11 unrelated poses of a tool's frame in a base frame.
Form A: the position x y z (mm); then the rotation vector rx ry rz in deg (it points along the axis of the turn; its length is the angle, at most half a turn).
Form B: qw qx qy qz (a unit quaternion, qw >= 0); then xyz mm. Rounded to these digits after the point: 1 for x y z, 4 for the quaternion.
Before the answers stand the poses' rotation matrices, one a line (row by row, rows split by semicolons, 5 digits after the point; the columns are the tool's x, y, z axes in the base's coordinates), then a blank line. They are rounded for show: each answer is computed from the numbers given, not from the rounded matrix.
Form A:
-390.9, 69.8, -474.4, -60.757, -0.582, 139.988
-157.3, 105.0, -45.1, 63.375, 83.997, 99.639
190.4, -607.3, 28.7, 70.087, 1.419, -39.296
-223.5, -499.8, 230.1, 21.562, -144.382, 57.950
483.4, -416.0, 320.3, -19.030, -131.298, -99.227
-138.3, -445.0, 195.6, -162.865, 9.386, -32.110
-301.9, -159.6, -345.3, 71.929, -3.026, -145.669
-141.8, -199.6, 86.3, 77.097, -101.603, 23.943
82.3, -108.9, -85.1, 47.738, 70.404, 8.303
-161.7, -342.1, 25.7, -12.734, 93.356, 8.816
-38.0, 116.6, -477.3, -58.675, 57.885, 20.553
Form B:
-0.58862 -0.41921 -0.69123; 0.42494 -0.88783 0.17658; -0.68772 -0.18979 0.70073
-0.47052 0.06569 0.87994; 0.85615 -0.20738 0.47328; 0.21357 0.97605 0.04133
0.80067 0.49490 -0.33765; -0.46925 0.16765 -0.86700; -0.37247 0.85263 0.36646
-0.88474 -0.38620 -0.26093; -0.09864 0.70230 -0.70501; 0.45552 -0.59802 -0.65945
-0.94292 0.32745 -0.06067; 0.03102 0.26773 0.96299; 0.33158 0.90614 -0.26261
0.92019 -0.06316 0.38634; -0.15487 -0.96512 0.21108; 0.35954 -0.25406 -0.89788
-0.57082 0.25365 -0.78091; -0.28586 -0.95298 -0.10058; -0.76971 0.16582 0.61649
-0.06096 -0.90452 -0.42205; -0.62090 0.36543 -0.69350; 0.78152 0.21977 -0.58390
0.36636 0.32690 0.87116; 0.52059 0.70398 -0.48311; -0.77121 0.63051 0.08773
-0.06119 -0.23633 0.96975; -0.05061 0.97105 0.23345; -0.99684 -0.03480 -0.07138
0.52317 -0.67024 0.52638; -0.18821 0.51154 0.83840; -0.83118 -0.53770 0.14148

0.2368, -0.3868, -0.0037, 0.8912, -390.9, 69.8, -474.4
0.3014, 0.4170, 0.5527, 0.6556, -157.3, 105.0, -45.1
0.7640, 0.5627, 0.0114, -0.3155, 190.4, -607.3, 28.7
0.1988, 0.1345, -0.9009, 0.3616, -223.5, -499.8, 230.1
0.1247, -0.1140, -0.7863, -0.5943, 483.4, -416.0, 320.3
0.1196, -0.9725, 0.0560, -0.1917, -138.3, -445.0, 195.6
0.1522, 0.4375, -0.0184, -0.8860, -301.9, -159.6, -345.3
0.4244, 0.5379, -0.7089, 0.1671, -141.8, -199.6, 86.3
0.7345, 0.3790, 0.5590, 0.0659, 82.3, -108.9, -85.1
0.6780, -0.0989, 0.7252, 0.0685, -161.7, -342.1, 25.7
0.7376, -0.4664, 0.4601, 0.1634, -38.0, 116.6, -477.3

